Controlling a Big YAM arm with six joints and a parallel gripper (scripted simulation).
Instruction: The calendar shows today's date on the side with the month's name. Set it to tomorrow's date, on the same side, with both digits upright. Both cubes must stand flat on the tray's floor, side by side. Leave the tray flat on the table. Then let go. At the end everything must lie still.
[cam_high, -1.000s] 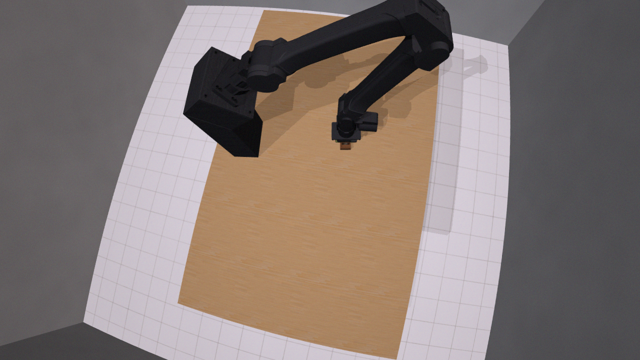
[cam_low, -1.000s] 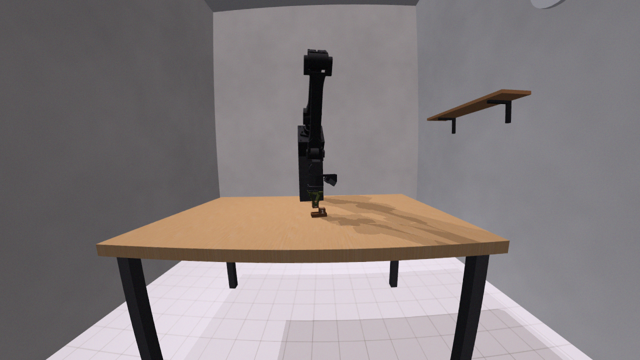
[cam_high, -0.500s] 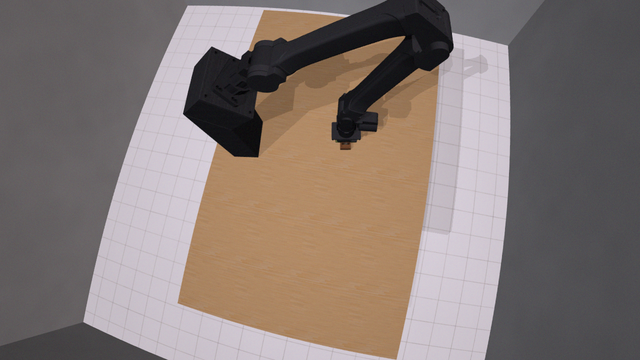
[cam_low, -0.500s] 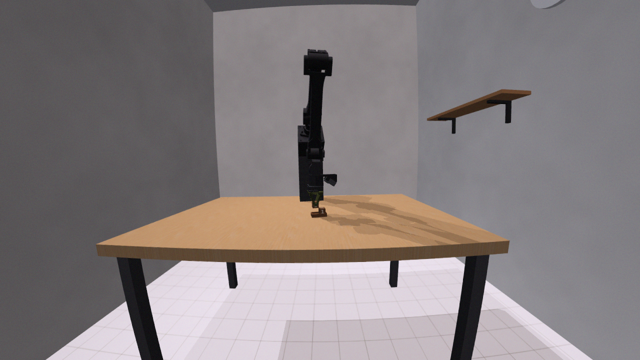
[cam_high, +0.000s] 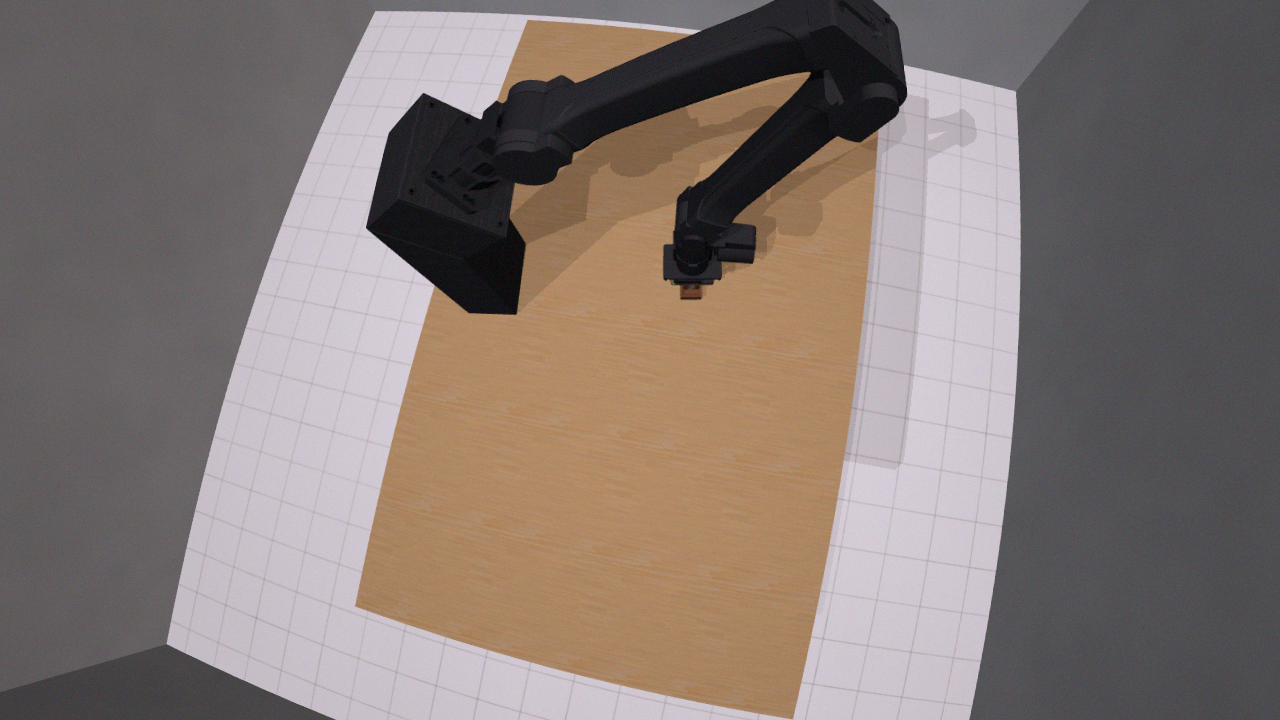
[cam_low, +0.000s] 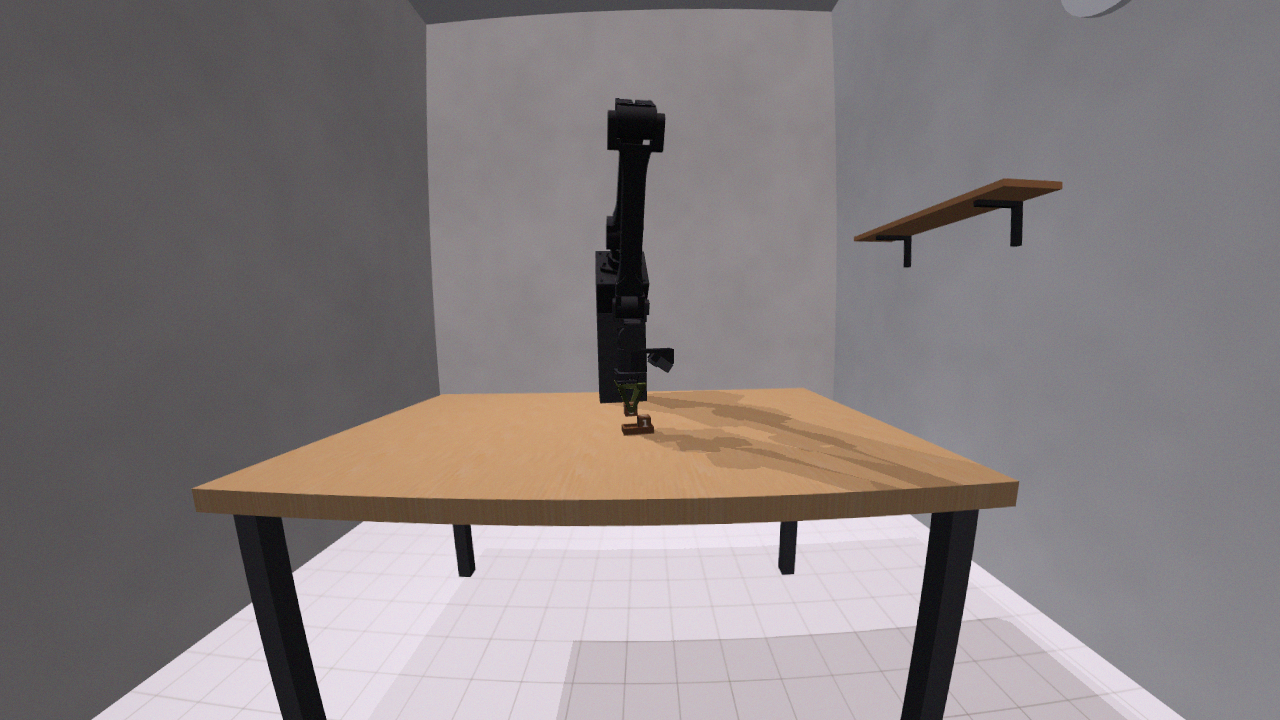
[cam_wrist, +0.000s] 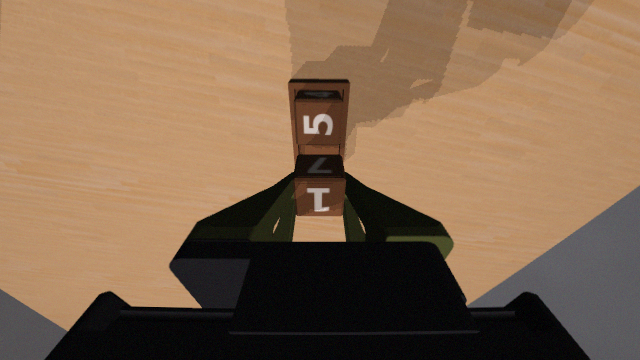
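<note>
Right now my hand is right at the cube. Also, from my hand: brown calendar tray (1 cm behind, 1 cm to the left, 5 cm below).
</note>
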